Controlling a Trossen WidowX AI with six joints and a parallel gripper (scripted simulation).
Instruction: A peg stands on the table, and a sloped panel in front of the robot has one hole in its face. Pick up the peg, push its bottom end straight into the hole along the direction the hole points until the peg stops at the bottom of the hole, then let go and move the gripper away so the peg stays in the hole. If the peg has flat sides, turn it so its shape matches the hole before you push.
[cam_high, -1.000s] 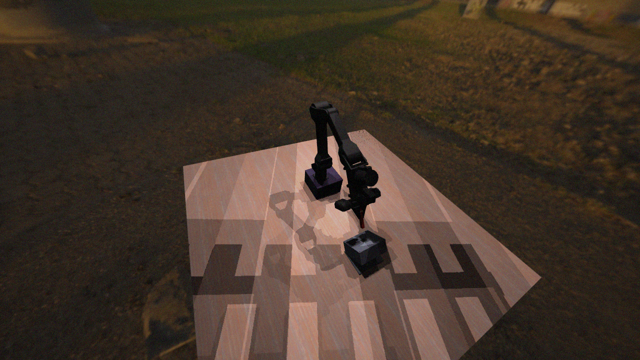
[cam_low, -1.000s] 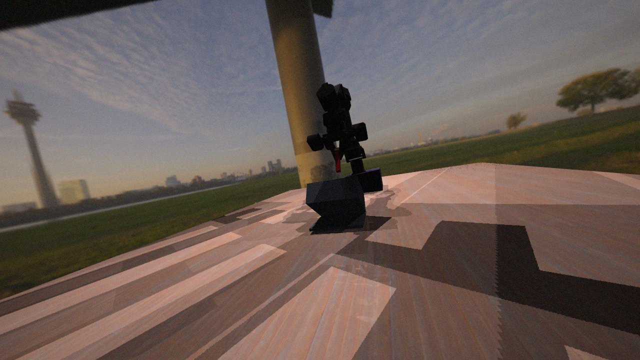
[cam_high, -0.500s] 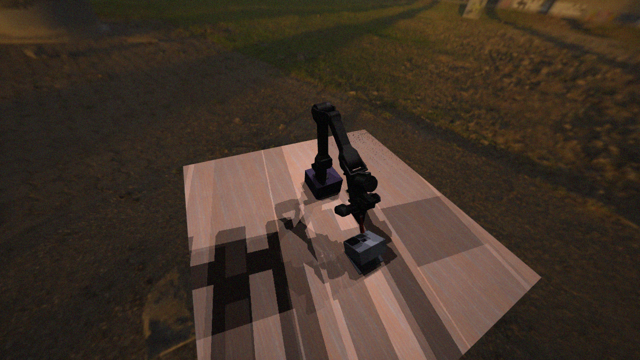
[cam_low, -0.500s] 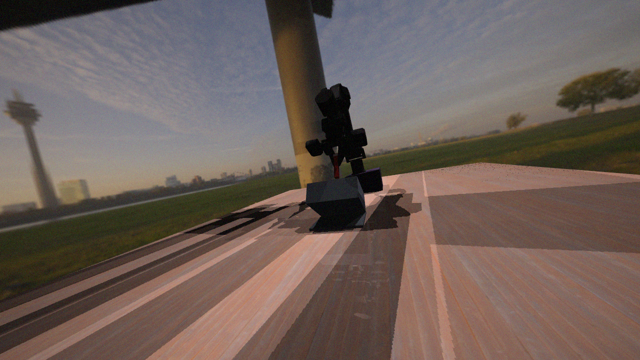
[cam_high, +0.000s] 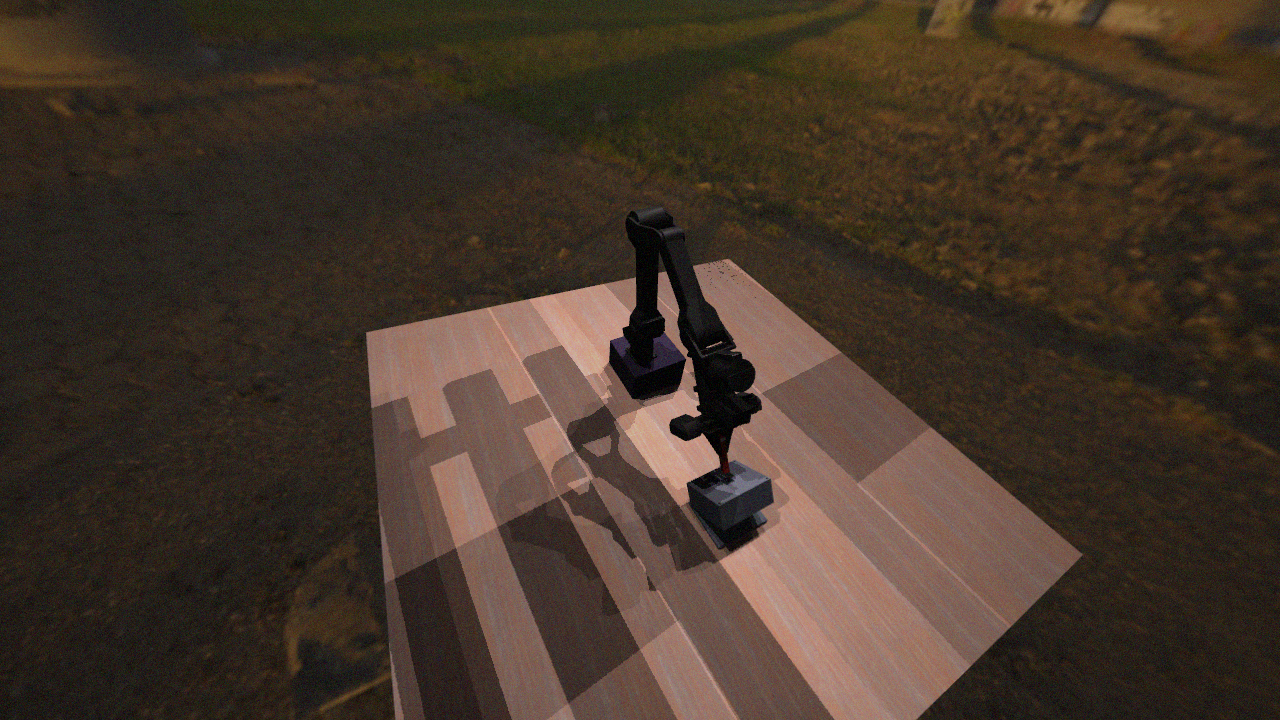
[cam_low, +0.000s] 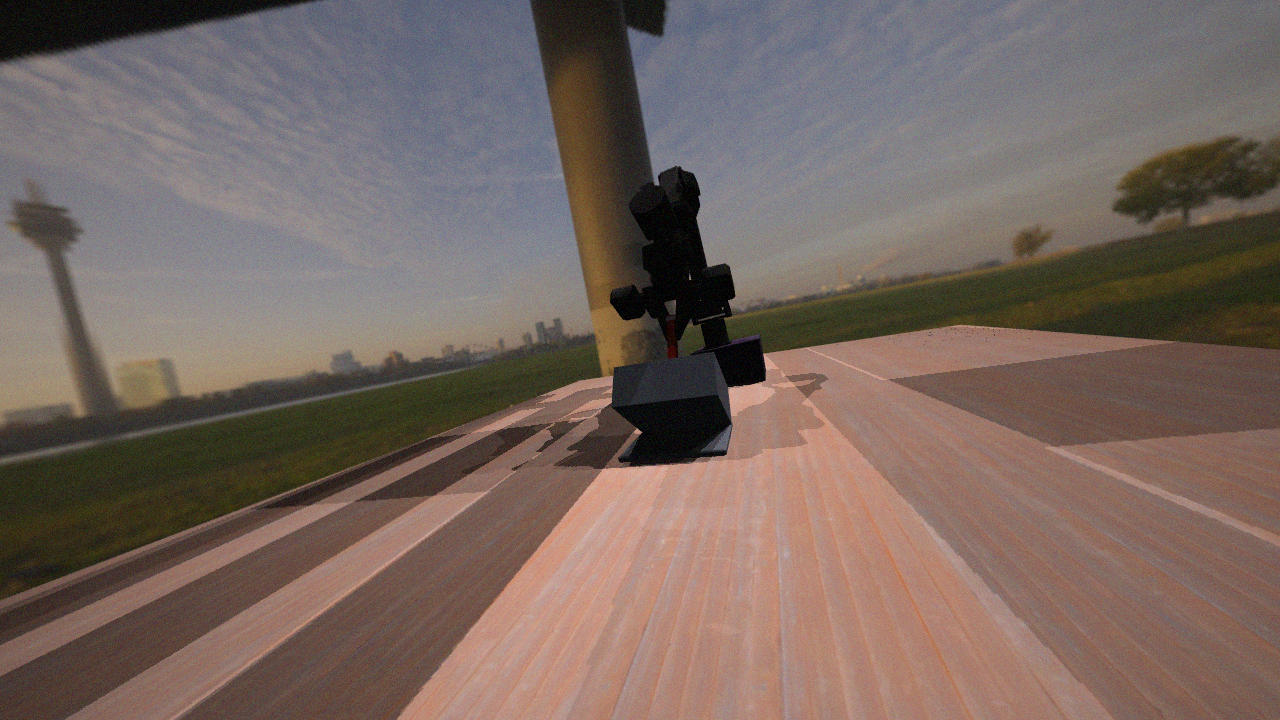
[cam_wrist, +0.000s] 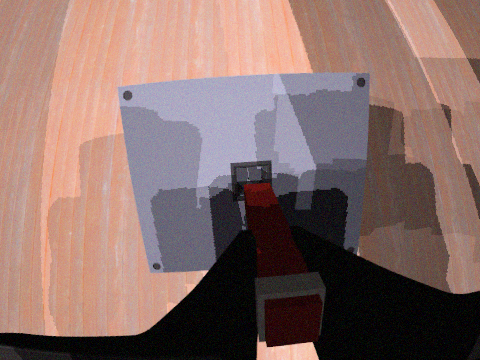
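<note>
Right now the sloped grey panel block is 5 cm ahead of my gripper tip and 7 cm below it. From my gripper tip the other things lie so: peg: 1 cm behind, 1 cm above.
</note>
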